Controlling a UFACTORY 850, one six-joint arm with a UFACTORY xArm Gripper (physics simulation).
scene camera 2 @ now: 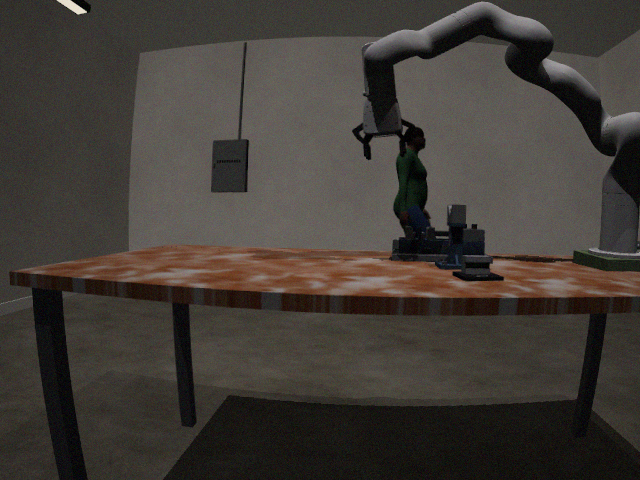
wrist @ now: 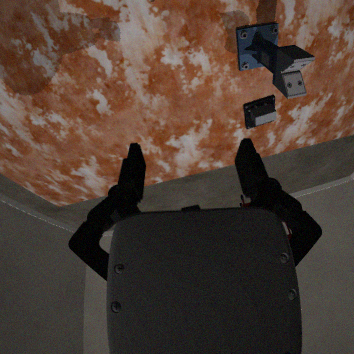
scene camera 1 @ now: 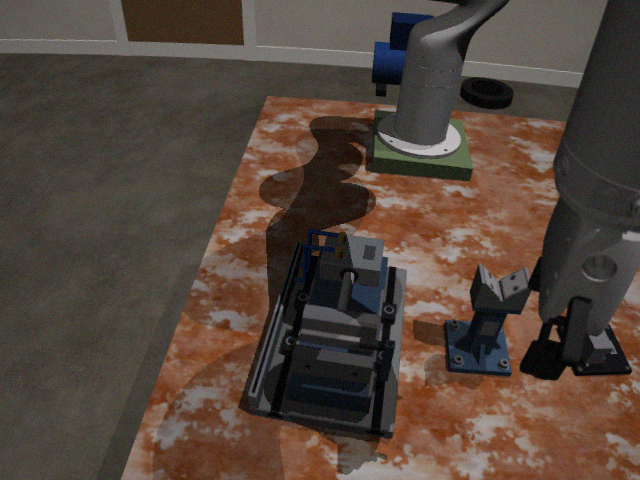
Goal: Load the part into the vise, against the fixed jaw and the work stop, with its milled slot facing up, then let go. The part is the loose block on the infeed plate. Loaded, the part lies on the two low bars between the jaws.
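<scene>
The part, a small grey block (scene camera 1: 598, 347) (scene camera 2: 476, 269) (wrist: 265, 117), rests on the black infeed plate (scene camera 1: 618, 364) (scene camera 2: 495, 277) (wrist: 248, 123). In scene camera 2 a darker band crosses its side; the slot's direction is not clear. My gripper (scene camera 1: 558, 361) (scene camera 2: 385, 155) (wrist: 190, 150) is open and empty, high above the table, and overlaps part of the plate in scene camera 1. The vise (scene camera 1: 330, 366) (scene camera 2: 418, 245) stands to the left in scene camera 1, its jaws apart. A stop rod (scene camera 1: 372, 344) reaches in from its right side. The low bars are hard to make out.
A blue stand with a V-shaped grey top (scene camera 1: 488, 304) (scene camera 2: 455, 227) (wrist: 260, 50) stands between the vise and the infeed plate. Blue pipes (scene camera 1: 309, 253) rise at the vise's rear left. The arm's green base (scene camera 1: 421, 167) (scene camera 2: 599, 260) is farther back. A person (scene camera 2: 410, 180) stands behind the table.
</scene>
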